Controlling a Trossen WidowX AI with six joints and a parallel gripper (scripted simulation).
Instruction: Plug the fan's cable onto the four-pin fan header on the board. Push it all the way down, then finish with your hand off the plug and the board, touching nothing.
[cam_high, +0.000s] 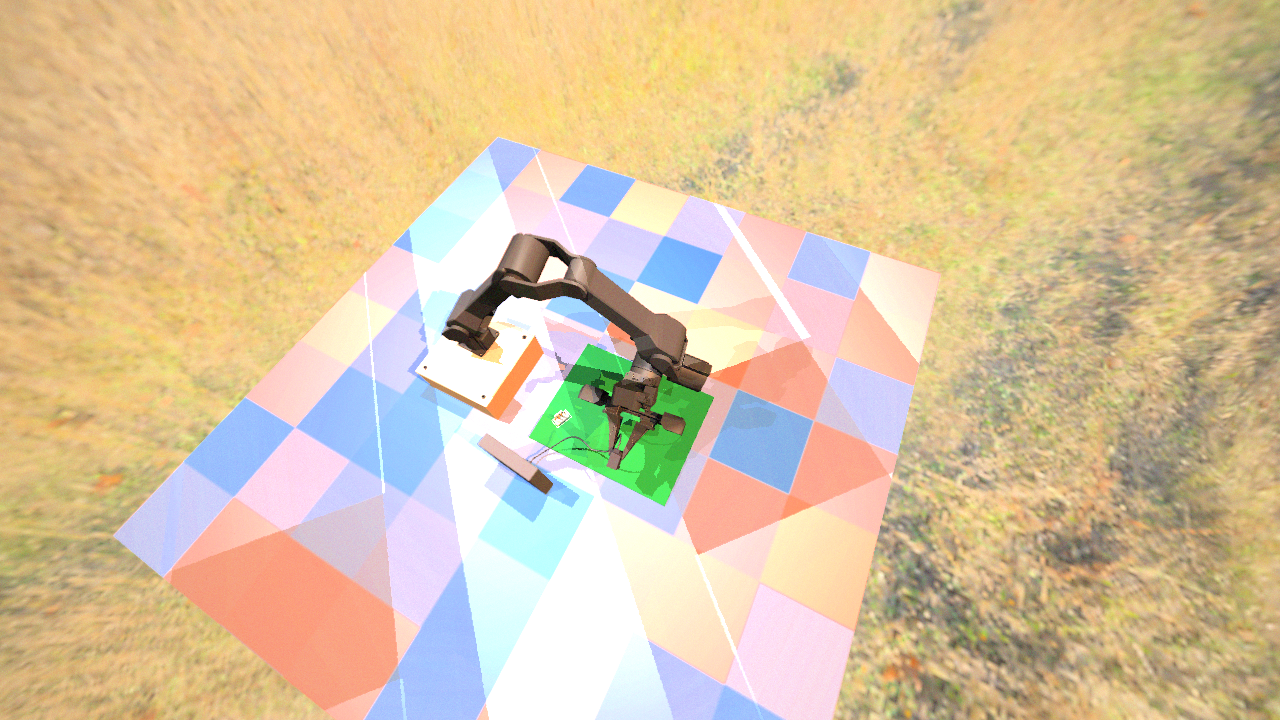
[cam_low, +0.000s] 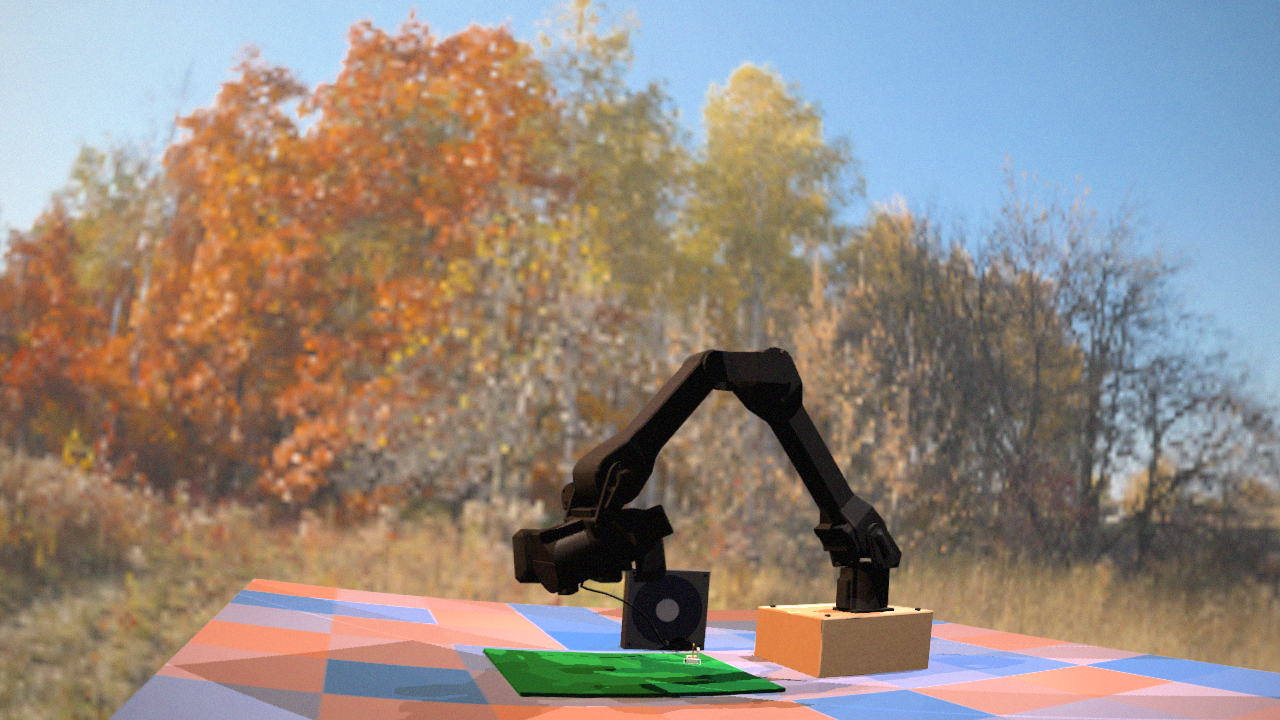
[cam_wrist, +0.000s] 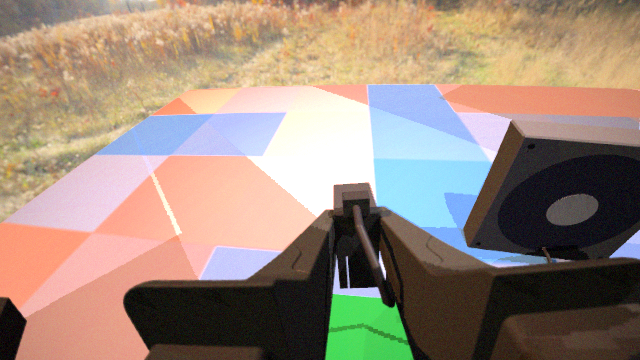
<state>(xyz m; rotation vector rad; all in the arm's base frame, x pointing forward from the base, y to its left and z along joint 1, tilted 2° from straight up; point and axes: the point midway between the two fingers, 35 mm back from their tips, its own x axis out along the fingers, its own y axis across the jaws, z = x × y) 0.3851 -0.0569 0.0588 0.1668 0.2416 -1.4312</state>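
The green board is 13 cm below my gripper tip, 10 cm to the left of it and 6 cm behind it. Round my gripper tip: dark plug (1 cm below); four-pin header (17 cm behind, 12 cm below, 4 cm to the left); black fan (17 cm behind, 8 cm to the right, 6 cm below).
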